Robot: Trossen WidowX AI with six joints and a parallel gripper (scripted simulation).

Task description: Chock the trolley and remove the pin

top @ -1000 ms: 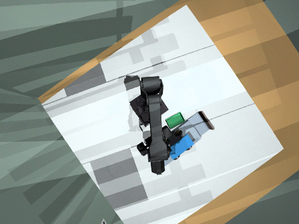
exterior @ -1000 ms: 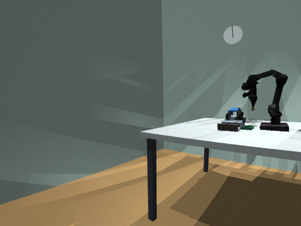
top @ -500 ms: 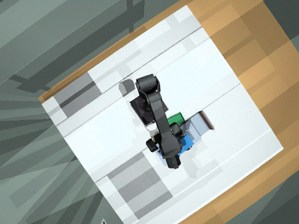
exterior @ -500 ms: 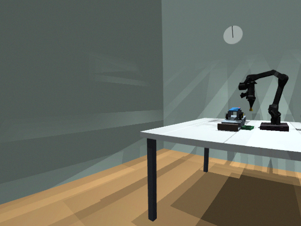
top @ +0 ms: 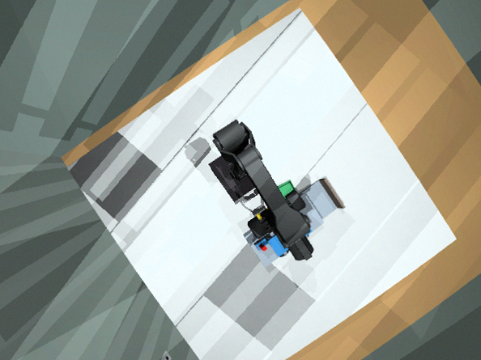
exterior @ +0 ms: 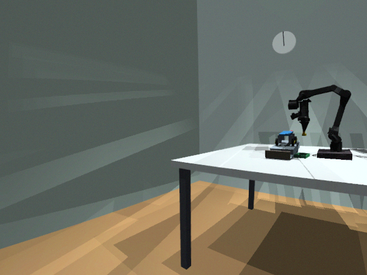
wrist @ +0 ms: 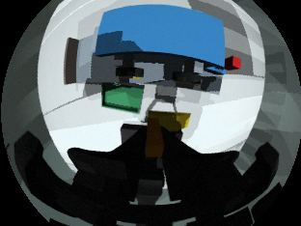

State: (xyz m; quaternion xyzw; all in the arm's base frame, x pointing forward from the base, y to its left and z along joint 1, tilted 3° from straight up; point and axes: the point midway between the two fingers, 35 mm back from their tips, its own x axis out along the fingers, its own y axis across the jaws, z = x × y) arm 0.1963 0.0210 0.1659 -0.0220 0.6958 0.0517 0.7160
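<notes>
Right now my gripper tip is 110 mm short of the red-headed stop pin, 100 mm to the left of it and 40 mm above it. Round my gripper tip: ramp 120 mm ahead, 10 mm to the left, 120 mm below; then blue trolley 120 mm ahead, 10 mm to the left, 50 mm below; then yellow chock 20 mm to the right, 10 mm below.
</notes>
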